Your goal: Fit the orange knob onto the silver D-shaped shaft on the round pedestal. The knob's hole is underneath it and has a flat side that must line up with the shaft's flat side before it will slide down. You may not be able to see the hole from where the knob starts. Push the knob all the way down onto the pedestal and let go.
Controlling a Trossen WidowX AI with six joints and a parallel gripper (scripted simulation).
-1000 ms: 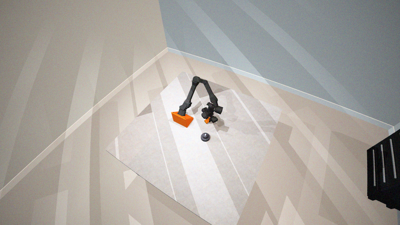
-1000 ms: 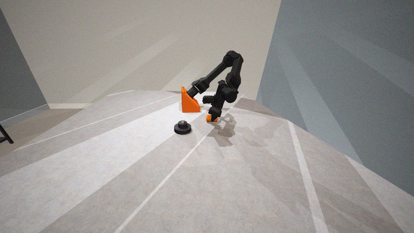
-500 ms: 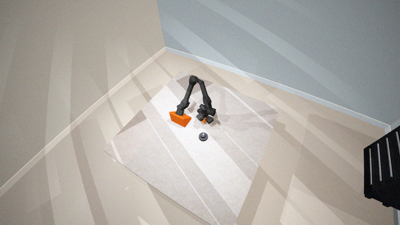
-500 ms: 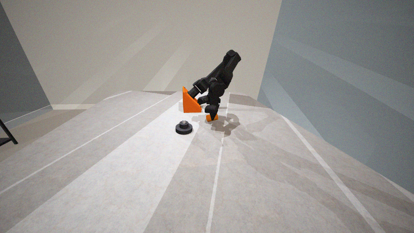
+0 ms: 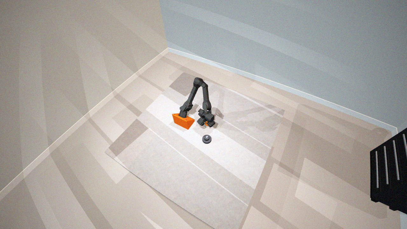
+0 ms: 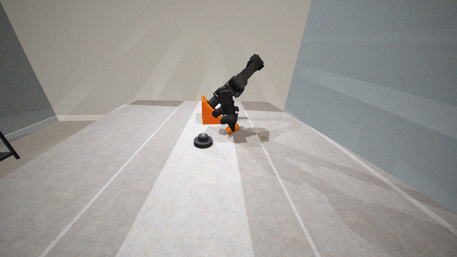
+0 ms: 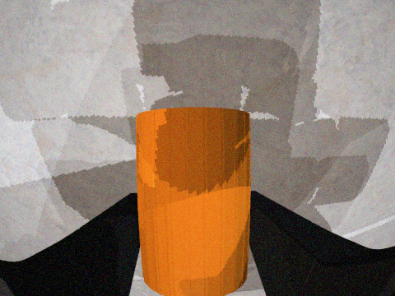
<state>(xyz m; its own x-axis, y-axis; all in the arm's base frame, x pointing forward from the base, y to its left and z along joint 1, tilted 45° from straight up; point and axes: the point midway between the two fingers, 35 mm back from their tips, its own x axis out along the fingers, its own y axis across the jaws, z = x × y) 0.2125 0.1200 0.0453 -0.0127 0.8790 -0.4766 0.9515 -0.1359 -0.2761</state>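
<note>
Right now my gripper tip is 150 mm to the left of the round dark pedestal and 90 mm short of it. Round my gripper tip: orange knob: 10 mm above.
</note>
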